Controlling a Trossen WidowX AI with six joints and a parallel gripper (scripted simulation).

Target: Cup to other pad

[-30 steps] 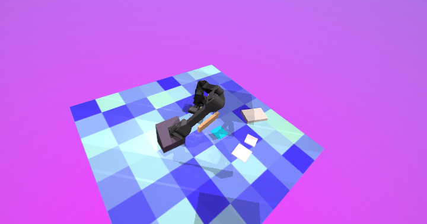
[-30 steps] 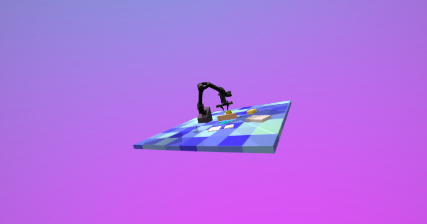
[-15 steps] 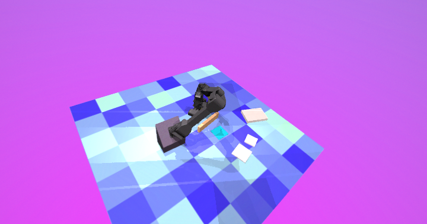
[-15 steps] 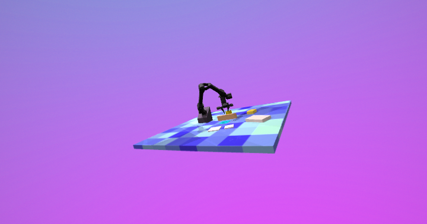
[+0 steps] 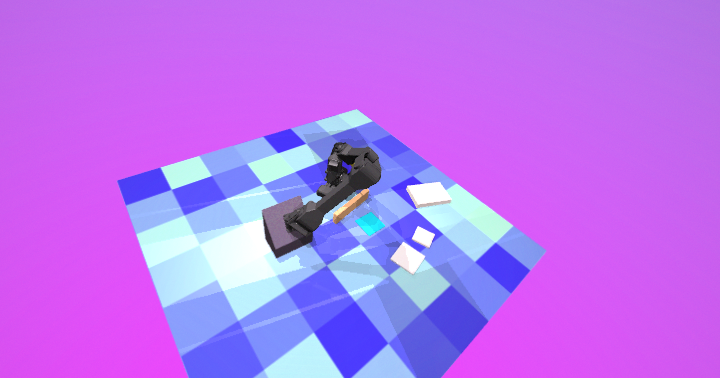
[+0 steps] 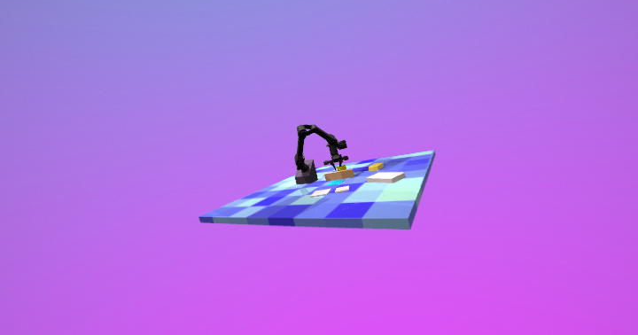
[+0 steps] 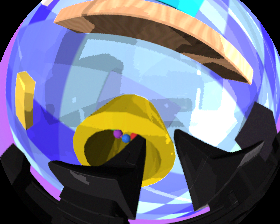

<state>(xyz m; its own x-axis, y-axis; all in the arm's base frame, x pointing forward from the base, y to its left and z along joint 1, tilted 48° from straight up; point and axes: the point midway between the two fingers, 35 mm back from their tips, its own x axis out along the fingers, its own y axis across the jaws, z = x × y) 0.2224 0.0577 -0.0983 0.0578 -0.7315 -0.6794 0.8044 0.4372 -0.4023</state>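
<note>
Right now the cyan pad is 9 cm ahead of my gripper tip, 18 cm to the right of it and 4 cm below it. The rest, counted from my gripper tip: cup: 2 cm ahead, 2 cm to the left; pale pink slab: 43 cm ahead, 17 cm to the right, 2 cm below.
</note>
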